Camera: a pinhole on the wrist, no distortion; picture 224 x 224 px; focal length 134.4 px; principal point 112.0 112.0 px. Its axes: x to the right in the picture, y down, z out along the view. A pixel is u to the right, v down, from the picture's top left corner.
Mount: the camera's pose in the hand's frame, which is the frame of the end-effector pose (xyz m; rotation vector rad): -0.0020 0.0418 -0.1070 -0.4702 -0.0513 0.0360
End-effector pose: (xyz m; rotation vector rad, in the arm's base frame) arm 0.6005 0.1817 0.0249 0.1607 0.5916 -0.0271
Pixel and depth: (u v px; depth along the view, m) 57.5 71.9 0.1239
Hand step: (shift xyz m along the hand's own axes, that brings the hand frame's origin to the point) -0.0585 0.0625 0.0180
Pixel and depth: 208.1 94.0 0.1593
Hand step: 0.1030 0.1001 0.0492
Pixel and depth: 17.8 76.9 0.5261
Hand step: -0.3973 0.1400 0.4085
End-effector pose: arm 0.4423 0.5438 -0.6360 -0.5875 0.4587 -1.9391
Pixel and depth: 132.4 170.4 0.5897
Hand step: 0.0475 0.5407 0.3054
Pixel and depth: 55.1 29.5 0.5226
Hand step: -0.2457 -0.0181 0.4947
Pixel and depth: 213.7 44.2 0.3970
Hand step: 0.2795 0.0567 0.3496
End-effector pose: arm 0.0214 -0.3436 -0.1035 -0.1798 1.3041 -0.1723
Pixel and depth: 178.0 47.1 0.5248
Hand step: 0.2307 0.0652 0.4857
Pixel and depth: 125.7 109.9 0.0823
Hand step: 0.0017 0.0782 -0.0328
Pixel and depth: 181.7 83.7 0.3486
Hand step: 0.1600 0.1423 0.2441
